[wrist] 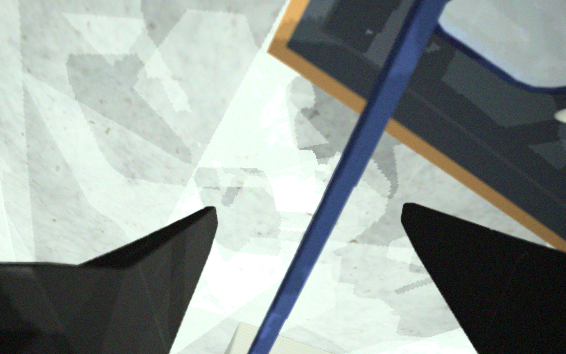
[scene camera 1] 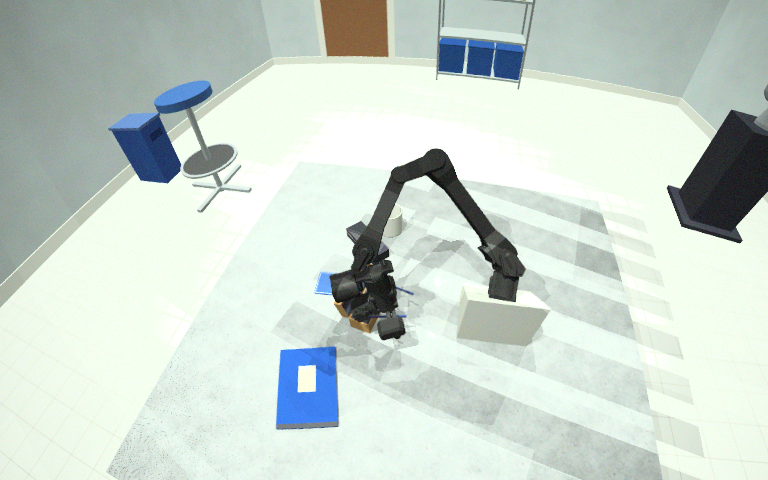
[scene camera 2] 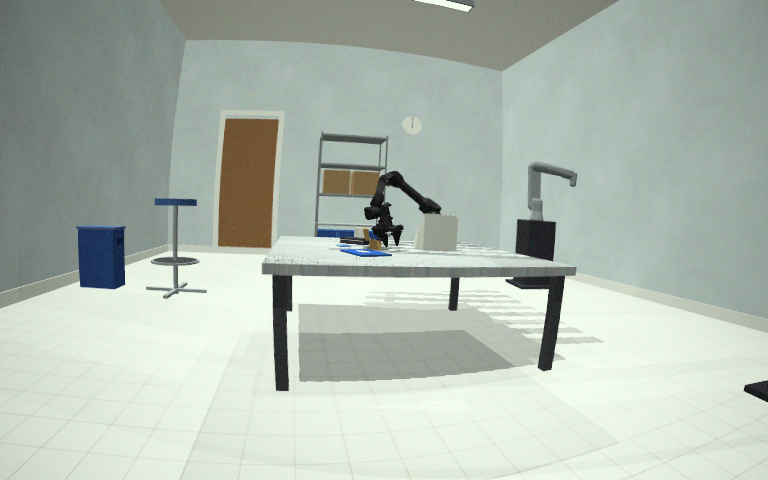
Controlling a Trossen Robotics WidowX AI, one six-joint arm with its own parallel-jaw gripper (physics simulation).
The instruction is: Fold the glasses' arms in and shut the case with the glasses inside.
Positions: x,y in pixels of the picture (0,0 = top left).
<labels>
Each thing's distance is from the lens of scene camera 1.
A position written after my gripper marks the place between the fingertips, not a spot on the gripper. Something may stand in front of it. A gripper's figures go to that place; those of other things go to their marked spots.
my gripper (scene camera 1: pixel 395 325): 0.90 m
blue book with white label (scene camera 1: pixel 307 389): 0.87 m
</labels>
